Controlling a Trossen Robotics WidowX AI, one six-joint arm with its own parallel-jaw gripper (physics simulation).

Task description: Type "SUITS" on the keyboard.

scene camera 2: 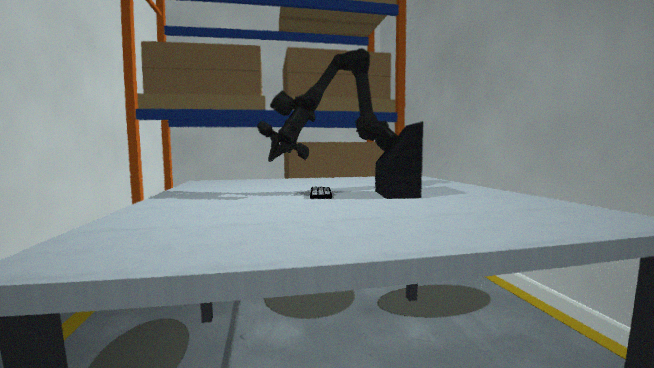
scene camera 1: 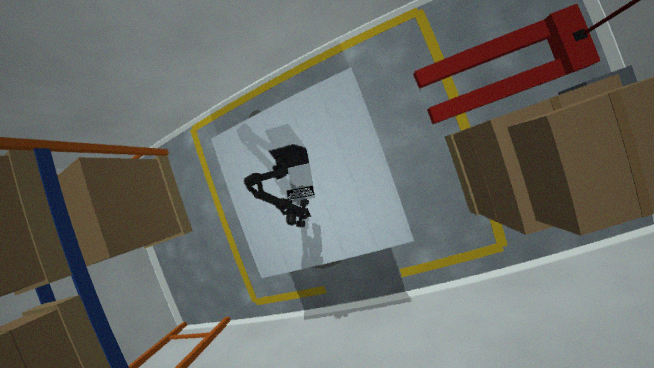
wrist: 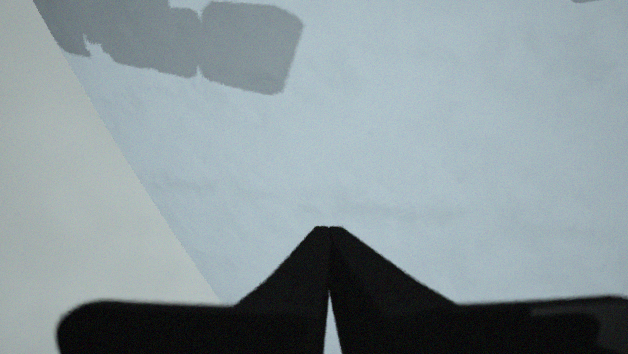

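Where they show: gripper, fingertip midpoint: (scene camera 2: 269,161) (scene camera 1: 310,216) (wrist: 327,239); arm's base at its link origin: (scene camera 2: 393,144) (scene camera 1: 281,158).
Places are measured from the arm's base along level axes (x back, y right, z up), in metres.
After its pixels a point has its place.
Note:
A small black keyboard with pale-marked keys (scene camera 1: 300,192) {x -0.259, y 0.022, z -0.159 m} (scene camera 2: 321,192) {x -0.275, y -0.058, z -0.157 m} lies flat on the white table (scene camera 1: 360,200) {x -0.466, y -0.380, z -0.175 m} (scene camera 2: 200,240) {x -0.578, y -0.480, z -0.175 m}, near the arm's base. Its letters are too small to read, and it does not show in the wrist view. My gripper (scene camera 1: 309,214) {x -0.442, y -0.027, z -0.053 m} (scene camera 2: 271,159) {x -0.442, y -0.027, z -0.053 m} (wrist: 327,239) {x -0.442, y -0.027, z -0.053 m} is shut, its two black fingertips touching with nothing between them. It hangs in the air well above the table, tilted downward, off to the side of the keyboard away from the arm's base, and touches nothing.
The arm's black base (scene camera 1: 292,155) {x -0.011, y -0.085, z 0.004 m} (scene camera 2: 400,167) {x -0.032, y -0.130, z -0.074 m} stands on the table beside the keyboard. Shadows of the arm fall on the table top. A rack with an orange post (scene camera 2: 131,100), cardboard boxes (scene camera 1: 135,205) (scene camera 2: 200,70) and a red pallet jack (scene camera 1: 572,40) stand beyond the table.

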